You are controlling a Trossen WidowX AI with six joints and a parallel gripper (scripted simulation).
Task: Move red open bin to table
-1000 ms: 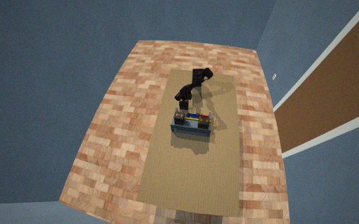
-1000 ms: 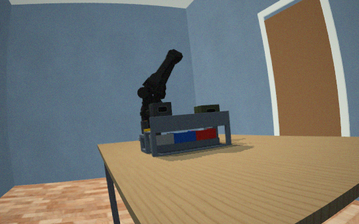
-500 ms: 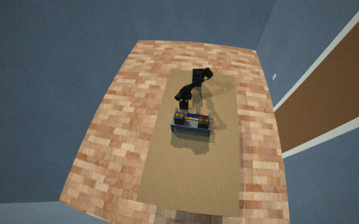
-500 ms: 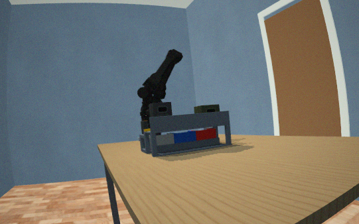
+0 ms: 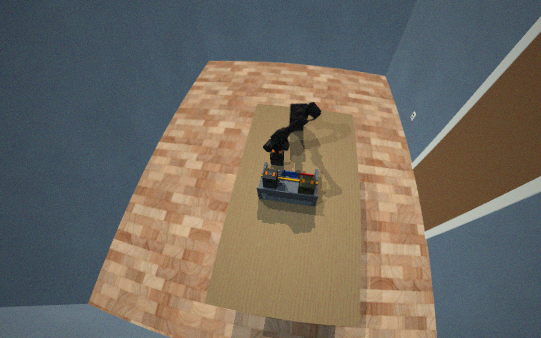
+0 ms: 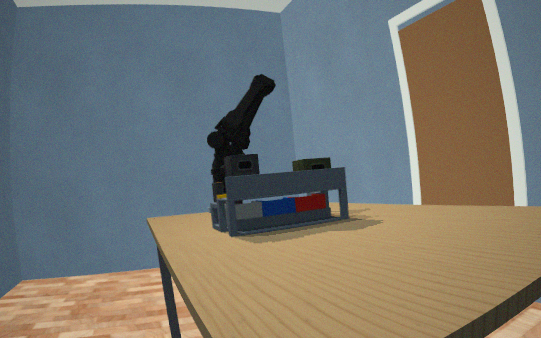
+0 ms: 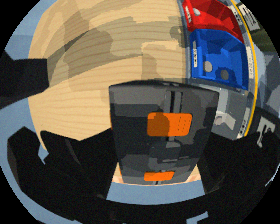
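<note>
My hand is 10 cm short of the red bin, 25 cm to the right of it and 10 cm above it. Round my hand: blue bin (12 cm ahead, 14 cm to the left, 10 cm below); then grey bin (14 cm ahead, 3 cm to the left, 10 cm below).
</note>
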